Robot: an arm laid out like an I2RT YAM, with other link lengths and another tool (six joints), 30 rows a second.
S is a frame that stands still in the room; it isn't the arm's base.
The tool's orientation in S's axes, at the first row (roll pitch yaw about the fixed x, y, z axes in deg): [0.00, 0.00, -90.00]
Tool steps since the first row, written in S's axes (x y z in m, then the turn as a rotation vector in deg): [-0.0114, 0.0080, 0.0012, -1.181, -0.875, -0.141]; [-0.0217, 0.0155, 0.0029, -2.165, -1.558, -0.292]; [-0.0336, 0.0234, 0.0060, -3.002, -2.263, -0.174]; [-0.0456, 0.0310, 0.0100, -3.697, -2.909, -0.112]
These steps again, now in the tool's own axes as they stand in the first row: [-0.0080, -0.0114, 0.0012, 0.875, -1.181, -0.141]; [-0.0155, -0.0217, 0.0029, 1.558, -2.165, -0.292]; [-0.0234, -0.0336, 0.0060, 2.263, -3.002, -0.174]; [-0.0310, -0.0456, 0.0100, 2.909, -3.697, -0.112]
